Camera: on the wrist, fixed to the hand. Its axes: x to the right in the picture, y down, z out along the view.
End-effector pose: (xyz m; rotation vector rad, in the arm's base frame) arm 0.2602 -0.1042 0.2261 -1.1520 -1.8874 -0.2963
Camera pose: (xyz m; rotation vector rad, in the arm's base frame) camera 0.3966 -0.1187 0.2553 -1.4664 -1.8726 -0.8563
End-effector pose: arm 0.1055 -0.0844 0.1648 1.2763 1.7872 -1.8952
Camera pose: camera 0.2209 -0.0186 0.1197 1.0592 2.1213 -1.2834
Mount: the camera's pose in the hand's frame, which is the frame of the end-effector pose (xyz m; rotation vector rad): -0.0109 0.0960 -0.1017 -0.5348 0.0056 -0.0269
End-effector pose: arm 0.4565 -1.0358 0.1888 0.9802 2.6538 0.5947
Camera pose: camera 0.4814 -1.0060 0.3236 0.7751 2.3060 1.2146
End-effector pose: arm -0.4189 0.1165 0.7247 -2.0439 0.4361 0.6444
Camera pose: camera -0.4513 -0.0194 0.7117 -2.5493 0.2533 0.8014
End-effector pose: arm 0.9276 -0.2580 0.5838 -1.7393 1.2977 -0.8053
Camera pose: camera 0.7949 -0.2849 0.5473 -2.1683 1.5968 -0.4999
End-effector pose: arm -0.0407 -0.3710 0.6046 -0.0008 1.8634 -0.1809
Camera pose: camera -0.1253 -0.2625 0.6319 -0.3933 1.8675 0.3026
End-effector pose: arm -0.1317 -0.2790 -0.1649 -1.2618 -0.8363 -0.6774
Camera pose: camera -0.0418 -0.3608 -0.2349 -1.7260 -0.6882 -0.9655
